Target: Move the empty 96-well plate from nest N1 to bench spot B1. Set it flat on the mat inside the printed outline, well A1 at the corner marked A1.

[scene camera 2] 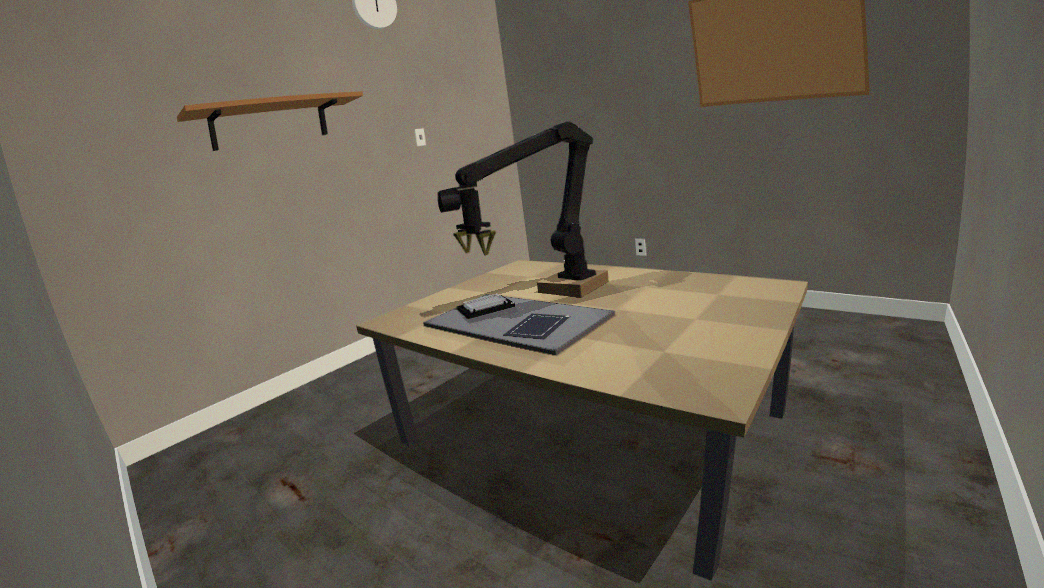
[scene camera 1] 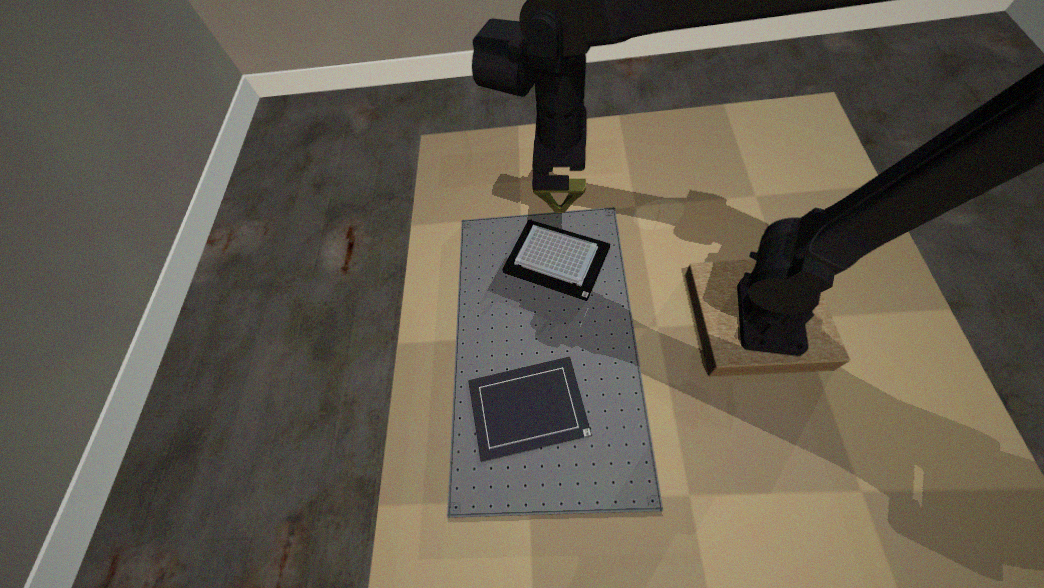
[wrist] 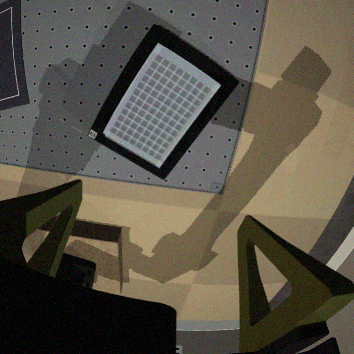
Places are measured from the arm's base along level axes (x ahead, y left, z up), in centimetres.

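Where they show: gripper, between the fingertips: (scene camera 2: 476,253) (scene camera 1: 560,185) (wrist: 163,207); arm's base, origin of its link: (scene camera 2: 576,276) (scene camera 1: 768,317) (wrist: 66,265).
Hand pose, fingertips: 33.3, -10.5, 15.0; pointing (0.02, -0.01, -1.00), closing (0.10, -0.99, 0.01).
Note:
Things, the pixels of their centre, and the offset from my fingertips, as dx, dy, dz. "spot": a spot on its surface instead. Level surfaces: height alone.
- white 96-well plate, middle of its body: (wrist: 158,108) (scene camera 1: 556,254) (scene camera 2: 484,302) +1.0, +1.8, -16.0
- black nest N1, middle of its body: (wrist: 158,106) (scene camera 1: 556,256) (scene camera 2: 485,304) +1.0, +1.8, -16.9
- small label, a spot on its surface: (wrist: 93,134) (scene camera 1: 585,293) spot: -5.0, +8.7, -16.7
- spot B1, a spot on its surface: (scene camera 1: 522,409) (scene camera 2: 536,326) spot: +2.5, +29.6, -17.8
- small corner label, a spot on its surface: (scene camera 1: 586,432) spot: -7.6, +31.5, -17.7
- wooden table, height of its surface: dz -19.2
The white 96-well plate (scene camera 1: 556,252) (scene camera 2: 487,303) (wrist: 162,105) sits in the black nest N1 (scene camera 1: 546,280) (wrist: 198,125). A small label (scene camera 1: 585,294) (wrist: 93,134) marks one nest corner; in the wrist view it reads A1. The dark mat of spot B1 (scene camera 1: 522,409) (scene camera 2: 538,325) lies flat with a white printed outline and a small corner label (scene camera 1: 586,432); its edge shows at the left of the wrist view. My gripper (scene camera 1: 560,208) (scene camera 2: 477,252) (wrist: 163,207) is open and empty, well above the table, and the plate lies ahead of the fingers in the wrist view.
The nest and mat lie on a grey perforated board (scene camera 1: 540,478) (scene camera 2: 456,325) (wrist: 45,30) on the wooden table (scene camera 1: 767,533) (scene camera 2: 679,379). The arm's base stands on a wooden block (scene camera 1: 789,365) (scene camera 2: 558,287) beside the board. A wall shelf (scene camera 2: 270,104) hangs behind.

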